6 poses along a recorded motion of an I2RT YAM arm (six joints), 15 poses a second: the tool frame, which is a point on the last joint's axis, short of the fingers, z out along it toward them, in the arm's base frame.
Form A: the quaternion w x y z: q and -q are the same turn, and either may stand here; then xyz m.
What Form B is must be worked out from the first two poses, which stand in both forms.
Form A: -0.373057 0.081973 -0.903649 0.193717 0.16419 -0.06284 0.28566
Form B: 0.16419 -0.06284 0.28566 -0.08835 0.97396 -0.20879 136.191
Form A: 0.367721 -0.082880 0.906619 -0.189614 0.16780 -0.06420 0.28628
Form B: 0.16780 -0.06420 0.28628 -0.08912 0.97493 -0.20390 136.850
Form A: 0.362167 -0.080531 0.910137 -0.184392 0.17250 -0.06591 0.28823
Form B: 0.17250 -0.06591 0.28823 -0.08640 0.97642 -0.19782 137.533
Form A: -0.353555 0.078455 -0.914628 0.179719 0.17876 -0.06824 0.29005
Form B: 0.17876 -0.06824 0.29005 -0.08387 0.97778 -0.19213 138.590
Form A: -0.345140 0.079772 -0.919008 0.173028 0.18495 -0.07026 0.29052
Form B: 0.18495 -0.07026 0.29052 -0.08499 0.97918 -0.18436 139.619
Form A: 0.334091 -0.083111 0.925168 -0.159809 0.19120 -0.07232 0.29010
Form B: 0.19120 -0.07232 0.29010 -0.08818 0.98157 -0.16955 140.965
